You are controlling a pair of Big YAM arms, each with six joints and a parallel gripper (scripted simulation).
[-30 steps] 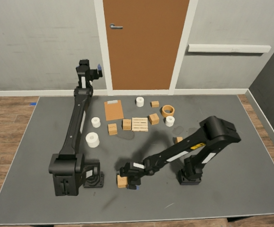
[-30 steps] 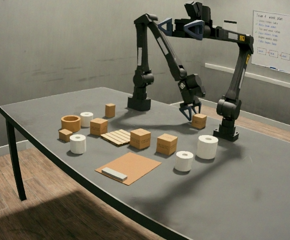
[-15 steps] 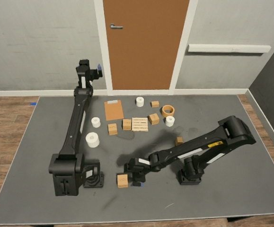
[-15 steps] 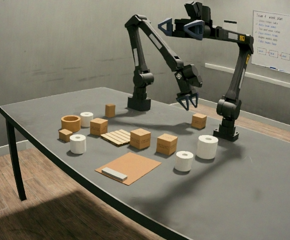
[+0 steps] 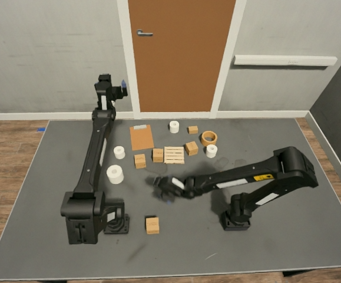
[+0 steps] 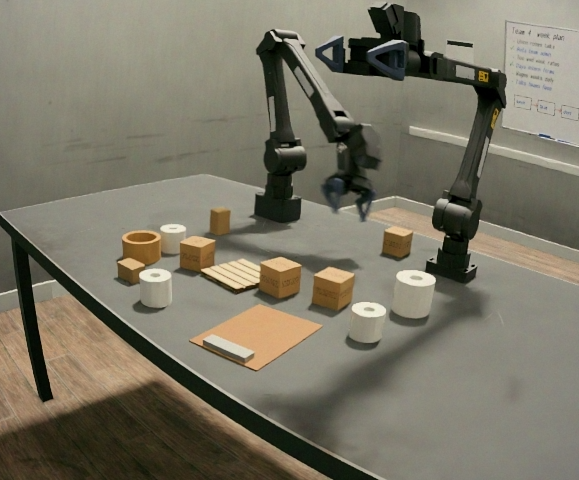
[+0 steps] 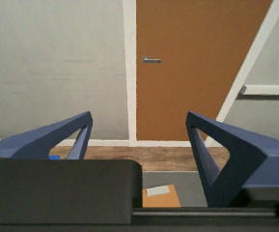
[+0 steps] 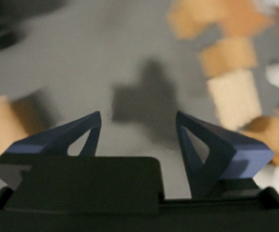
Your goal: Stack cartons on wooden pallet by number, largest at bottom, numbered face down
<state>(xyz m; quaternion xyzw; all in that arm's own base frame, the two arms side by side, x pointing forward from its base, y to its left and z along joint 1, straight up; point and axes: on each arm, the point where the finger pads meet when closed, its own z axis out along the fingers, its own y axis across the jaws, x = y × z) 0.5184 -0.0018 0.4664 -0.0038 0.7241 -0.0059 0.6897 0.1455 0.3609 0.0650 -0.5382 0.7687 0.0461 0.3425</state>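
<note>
My right gripper is now 38 cm short of the orange ring, 30 cm to the left of it and 9 cm above it. From my right hand the other things lie so: roll 27 cm to the left, 12 cm ahead, 8 cm below.
</note>
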